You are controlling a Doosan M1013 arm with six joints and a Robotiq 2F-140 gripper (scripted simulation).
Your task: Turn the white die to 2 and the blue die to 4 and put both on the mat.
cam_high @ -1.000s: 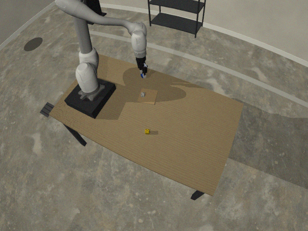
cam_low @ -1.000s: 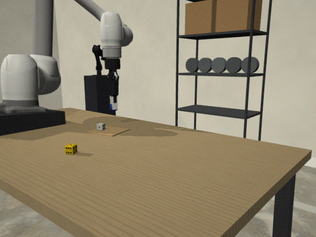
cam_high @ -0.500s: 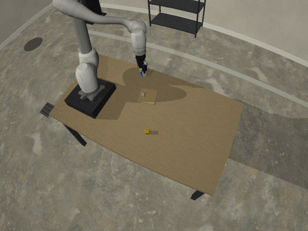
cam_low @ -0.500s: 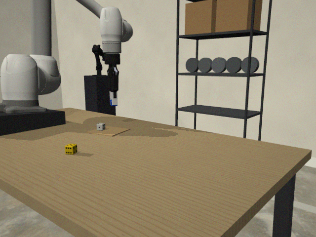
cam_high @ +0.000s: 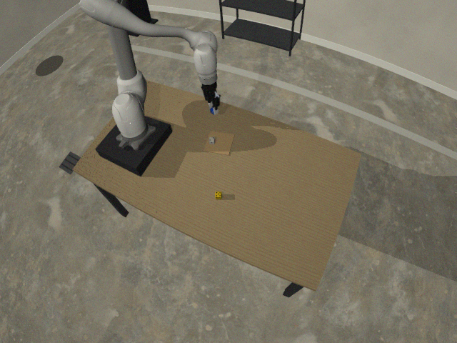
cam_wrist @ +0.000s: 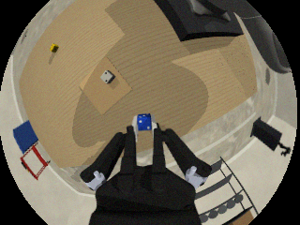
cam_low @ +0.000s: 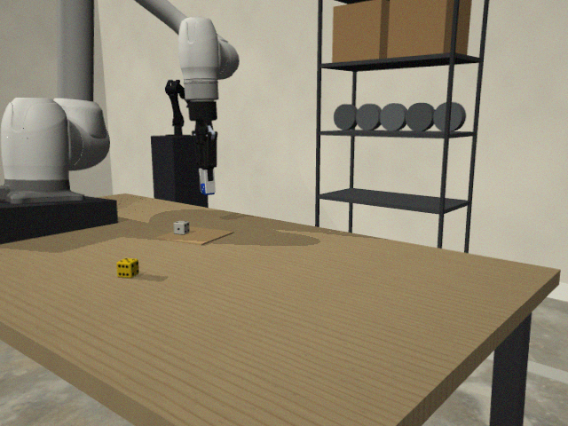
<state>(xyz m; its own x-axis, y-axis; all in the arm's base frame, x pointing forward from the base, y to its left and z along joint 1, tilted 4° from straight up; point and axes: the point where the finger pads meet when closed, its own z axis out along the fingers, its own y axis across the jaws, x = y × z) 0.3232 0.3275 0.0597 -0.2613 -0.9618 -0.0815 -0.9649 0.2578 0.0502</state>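
Right now the blue die is 20 mm below my hand. The rest, counted from my hand: white die (140 mm to the right, 100 mm below, 70 mm ahead); then mat (120 mm to the right, 120 mm below, 100 mm ahead); then yellow die (400 mm to the right, 270 mm ahead, 110 mm below).
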